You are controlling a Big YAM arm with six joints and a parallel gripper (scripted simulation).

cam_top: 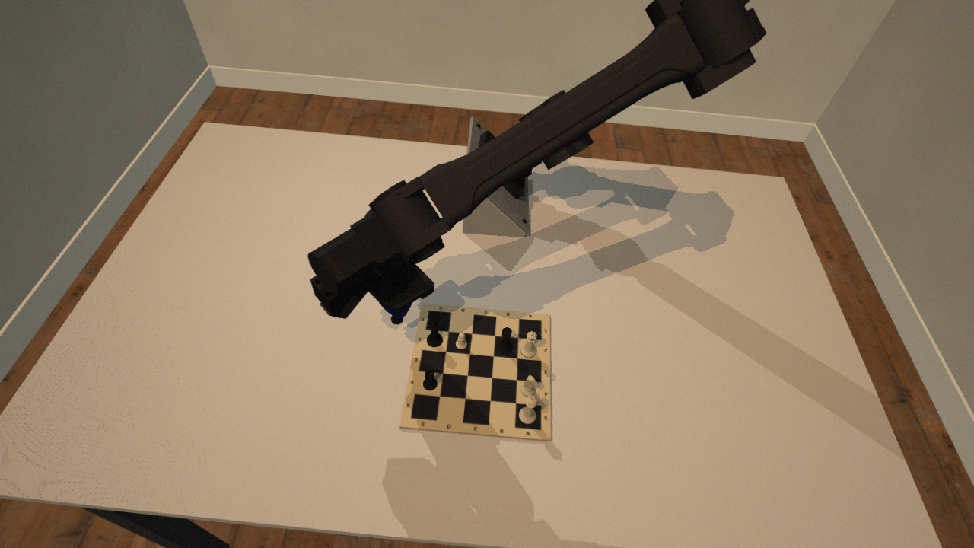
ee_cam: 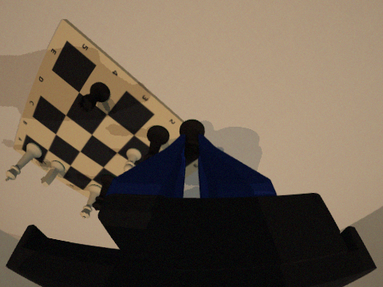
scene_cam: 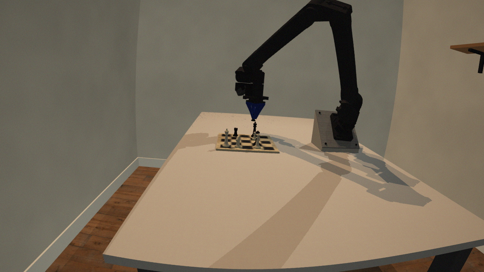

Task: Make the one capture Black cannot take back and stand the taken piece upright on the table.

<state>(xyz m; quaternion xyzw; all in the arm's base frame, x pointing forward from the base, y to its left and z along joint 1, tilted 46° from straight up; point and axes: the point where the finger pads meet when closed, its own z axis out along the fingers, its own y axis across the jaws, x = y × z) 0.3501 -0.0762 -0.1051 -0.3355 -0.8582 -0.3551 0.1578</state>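
The black king lies 5 cm to the left of my hand and 4 cm below it. Also, from my hand: white pawn (10 cm to the left, 6 cm below); then black pawn (right at my hand); then chessboard (13 cm to the left, 8 cm below, 4 cm ahead).
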